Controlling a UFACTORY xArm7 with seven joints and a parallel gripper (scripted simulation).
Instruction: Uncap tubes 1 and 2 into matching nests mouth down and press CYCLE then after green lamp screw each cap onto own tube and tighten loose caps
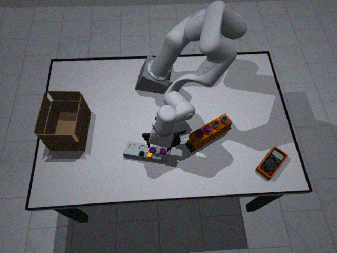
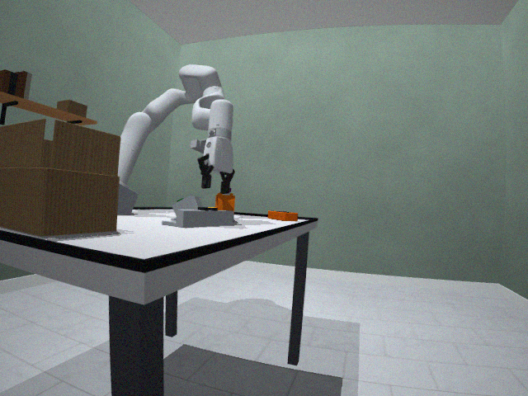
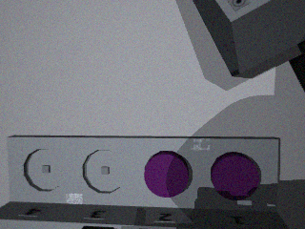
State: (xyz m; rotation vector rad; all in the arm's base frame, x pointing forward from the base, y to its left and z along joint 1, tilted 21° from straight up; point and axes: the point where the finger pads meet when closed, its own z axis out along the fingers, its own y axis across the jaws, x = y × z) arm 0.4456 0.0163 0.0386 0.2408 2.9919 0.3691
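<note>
My hand is 2 cm past the purple cap, 3 cm to the left of it and 10 cm above it. The rest, counted from my hand: blue key: 18 cm behind, 8 cm to the left, 5 cm below; green key: 16 cm behind, 4 cm to the left, 5 cm below; grey key housing: 16 cm behind, 6 cm to the left, 6 cm below.
</note>
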